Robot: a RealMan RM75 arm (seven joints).
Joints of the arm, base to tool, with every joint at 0 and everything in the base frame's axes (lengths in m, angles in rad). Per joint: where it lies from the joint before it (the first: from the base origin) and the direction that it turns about. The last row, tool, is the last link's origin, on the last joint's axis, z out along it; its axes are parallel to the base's.
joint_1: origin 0 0 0.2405 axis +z
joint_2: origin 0 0 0 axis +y
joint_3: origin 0 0 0.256 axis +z
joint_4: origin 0 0 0 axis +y
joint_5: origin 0 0 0.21 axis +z
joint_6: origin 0 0 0 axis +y
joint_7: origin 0 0 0.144 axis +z
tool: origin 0 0 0
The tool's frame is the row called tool.
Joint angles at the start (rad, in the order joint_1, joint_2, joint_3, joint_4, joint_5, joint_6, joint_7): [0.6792, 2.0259, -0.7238, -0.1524, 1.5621, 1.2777, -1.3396]
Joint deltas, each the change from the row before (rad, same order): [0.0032, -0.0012, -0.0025, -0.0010, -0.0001, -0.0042, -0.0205]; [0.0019, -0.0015, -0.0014, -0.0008, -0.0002, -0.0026, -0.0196]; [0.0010, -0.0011, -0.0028, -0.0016, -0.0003, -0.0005, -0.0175]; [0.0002, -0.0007, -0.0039, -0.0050, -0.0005, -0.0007, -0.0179]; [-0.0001, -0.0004, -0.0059, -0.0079, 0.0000, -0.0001, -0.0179]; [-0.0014, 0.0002, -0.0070, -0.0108, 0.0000, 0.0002, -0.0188]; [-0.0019, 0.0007, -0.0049, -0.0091, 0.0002, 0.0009, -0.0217]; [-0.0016, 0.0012, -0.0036, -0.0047, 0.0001, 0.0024, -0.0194]
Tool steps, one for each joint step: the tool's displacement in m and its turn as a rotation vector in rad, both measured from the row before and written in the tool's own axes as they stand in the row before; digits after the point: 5 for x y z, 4 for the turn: [-0.00118, 0.00005, 0.00074, 0.0028, 0.0019, -0.0252]; [-0.00106, -0.00010, 0.00021, 0.0022, 0.0009, -0.0232]; [-0.00064, 0.00008, 0.00008, 0.0005, 0.0024, -0.0214]; [-0.00097, 0.00007, -0.00003, 0.0009, 0.0025, -0.0246]; [-0.00129, 0.00027, 0.00003, 0.0000, 0.0032, -0.0274]; [-0.00132, 0.00025, -0.00016, 0.0000, 0.0033, -0.0301]; [-0.00089, 0.00024, -0.00023, -0.0006, 0.0016, -0.0300]; [0.00018, 0.00046, -0.00002, -0.0025, 0.0021, -0.0229]
